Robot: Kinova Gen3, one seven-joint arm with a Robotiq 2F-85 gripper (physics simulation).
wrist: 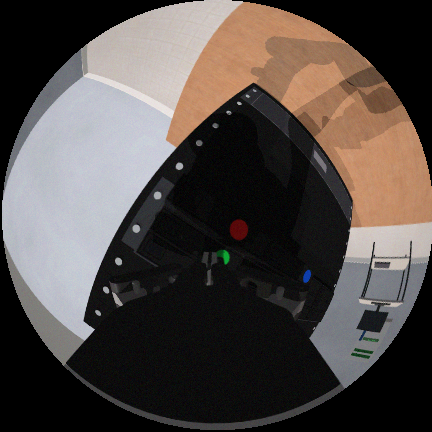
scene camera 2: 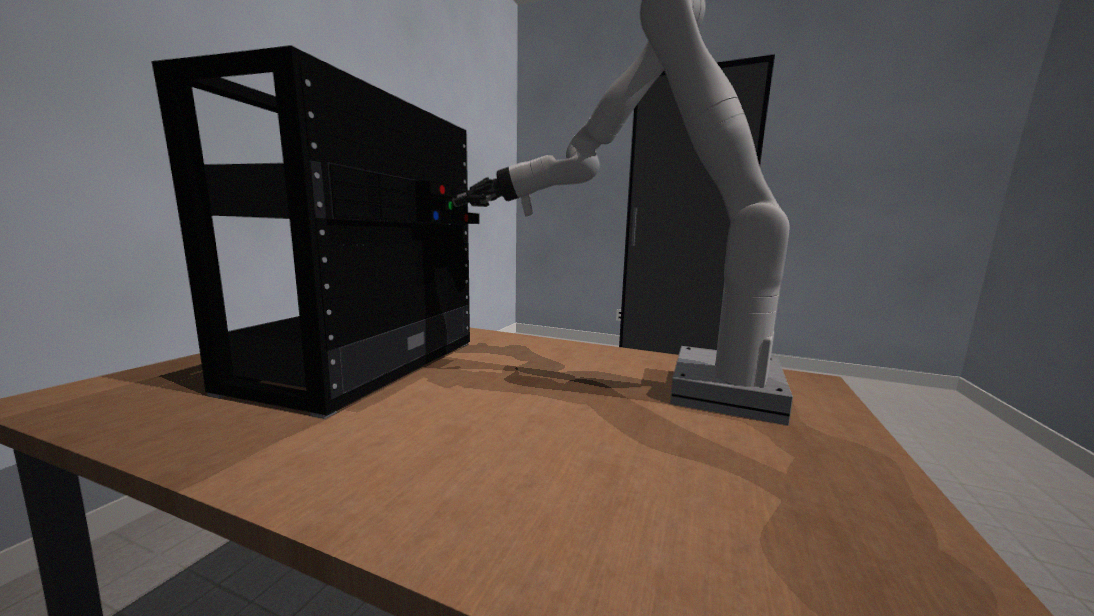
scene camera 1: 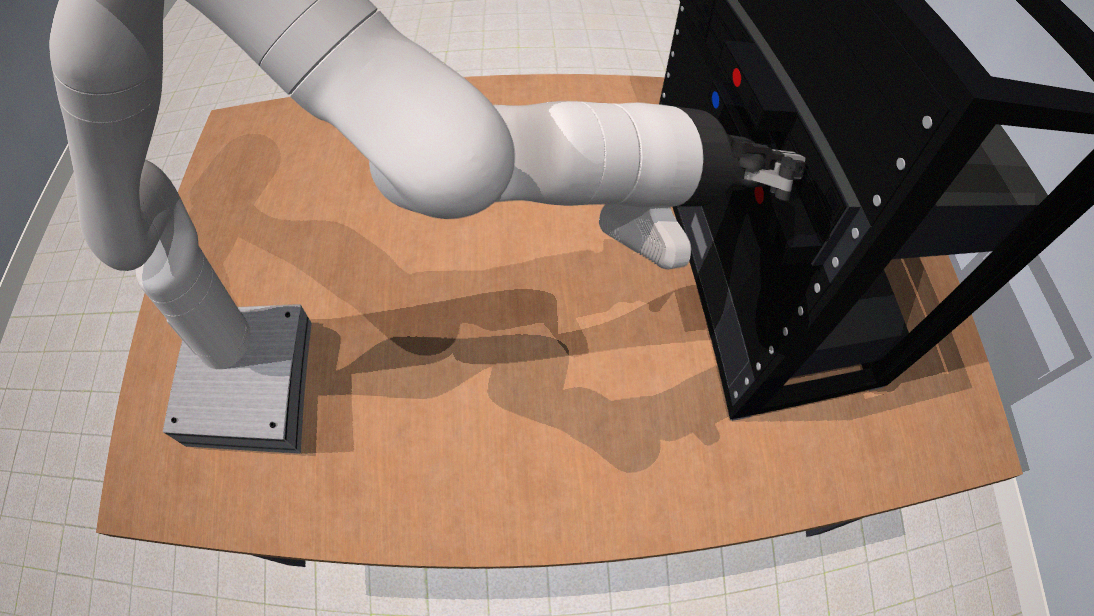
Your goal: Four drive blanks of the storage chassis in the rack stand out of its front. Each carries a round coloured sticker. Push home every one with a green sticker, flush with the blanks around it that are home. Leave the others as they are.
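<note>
The green-sticker blank [scene camera 2: 450,205] [wrist: 225,257] sits deeper than the red-sticker blank [scene camera 1: 759,195] [scene camera 2: 466,218] [wrist: 239,229] below it, which stands well out. Whether the green one is fully flush cannot be told; its sticker is hidden in scene camera 1. Another red-sticker blank [scene camera 1: 736,76] [scene camera 2: 442,189] and the blue-sticker blank [scene camera 1: 715,99] [scene camera 2: 436,215] [wrist: 307,276] stand out farther along the storage chassis. My gripper [scene camera 1: 796,164] [scene camera 2: 457,201] [wrist: 209,260] is shut and empty, its tips at the green-sticker blank's face, partly covering the sticker in the wrist view. Contact is hard to see.
The black rack [scene camera 1: 815,286] [scene camera 2: 290,229] stands on the wooden table [scene camera 1: 459,489] [scene camera 2: 535,489]. The lower red-sticker blank juts out close under the fingers. A light-grey panel with a label [scene camera 2: 415,341] spans the rack's bottom.
</note>
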